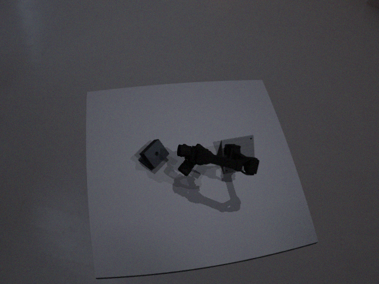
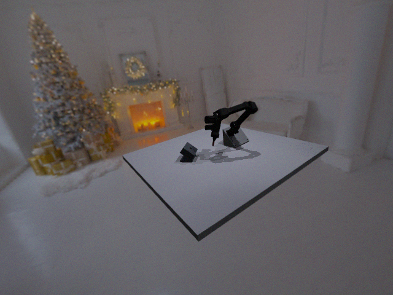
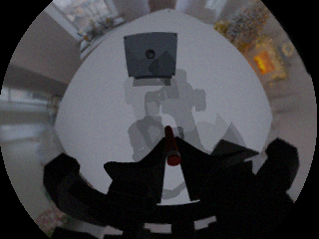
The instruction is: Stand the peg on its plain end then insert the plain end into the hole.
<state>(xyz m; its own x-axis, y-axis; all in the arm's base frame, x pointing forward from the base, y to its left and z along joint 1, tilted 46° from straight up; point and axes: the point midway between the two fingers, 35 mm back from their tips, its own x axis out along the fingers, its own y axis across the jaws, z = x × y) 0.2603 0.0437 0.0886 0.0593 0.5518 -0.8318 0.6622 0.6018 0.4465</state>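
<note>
Right now my gripper tip is 170 mm short of the dark sloped panel, 120 mm to the left of it and 60 mm above it. Round my gripper tip: red peg: 20 mm above.
</note>
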